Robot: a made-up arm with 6 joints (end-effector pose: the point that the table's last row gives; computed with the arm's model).
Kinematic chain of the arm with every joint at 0, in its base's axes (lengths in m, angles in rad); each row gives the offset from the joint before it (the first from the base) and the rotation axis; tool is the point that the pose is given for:
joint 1: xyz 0 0 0.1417 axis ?
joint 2: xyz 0 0.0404 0 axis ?
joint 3: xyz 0 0 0.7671 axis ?
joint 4: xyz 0 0 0.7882 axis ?
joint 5: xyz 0 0 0 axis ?
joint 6: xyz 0 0 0.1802 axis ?
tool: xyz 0 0 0
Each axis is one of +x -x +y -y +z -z.
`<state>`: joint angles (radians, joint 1 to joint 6).
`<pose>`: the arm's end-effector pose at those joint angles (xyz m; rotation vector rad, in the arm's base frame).
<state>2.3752 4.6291 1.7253 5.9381 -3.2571 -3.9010</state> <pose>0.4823 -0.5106 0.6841 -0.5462 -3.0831 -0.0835</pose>
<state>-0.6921 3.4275 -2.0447 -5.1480 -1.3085 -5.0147</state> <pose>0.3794 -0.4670 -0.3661 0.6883 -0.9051 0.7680</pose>
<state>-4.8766 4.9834 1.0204 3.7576 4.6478 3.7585</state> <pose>-0.2751 -0.7777 1.1340 -1.2518 1.2453 1.9695</pose>
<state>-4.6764 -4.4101 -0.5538 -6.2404 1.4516 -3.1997</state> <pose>-0.1042 1.5582 -0.0583 -1.9034 -2.0976 -0.3367</pose>
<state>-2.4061 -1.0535 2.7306 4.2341 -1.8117 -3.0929</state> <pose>0.0826 -0.1893 0.3619 1.9546 0.7918 0.8373</pose>
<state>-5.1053 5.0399 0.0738 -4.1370 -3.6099 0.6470</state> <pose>-0.6062 -1.1789 0.5928 -2.1785 0.2425 0.2252</pose>
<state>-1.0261 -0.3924 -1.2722 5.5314 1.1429 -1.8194</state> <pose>-0.6642 0.9582 0.8889 1.2818 -0.2447 -2.6981</pose>
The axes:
joint 1: +z
joint 2: +y
joint 3: +y
joint 4: +z
joint 5: +y
joint 6: +z

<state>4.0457 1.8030 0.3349 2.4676 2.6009 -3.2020</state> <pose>-0.7390 -1.0981 -0.3141 -0.6950 0.2418 -1.7235</pose>
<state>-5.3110 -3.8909 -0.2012 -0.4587 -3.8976 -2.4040</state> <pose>0.5713 0.8120 -0.8921 1.6735 0.1463 -0.5711</pose>
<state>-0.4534 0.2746 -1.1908 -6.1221 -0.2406 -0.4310</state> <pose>-0.5084 0.2850 1.4329 -0.0706 -1.1738 -0.6220</pose>
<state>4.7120 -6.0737 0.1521 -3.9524 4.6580 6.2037</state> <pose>-0.0902 -0.5508 1.5762 0.9507 -1.6182 0.2482</pose>
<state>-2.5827 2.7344 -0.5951 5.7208 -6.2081 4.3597</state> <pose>-0.9263 -0.6185 -1.0934 -0.1346 -2.2716 0.6218</pose>
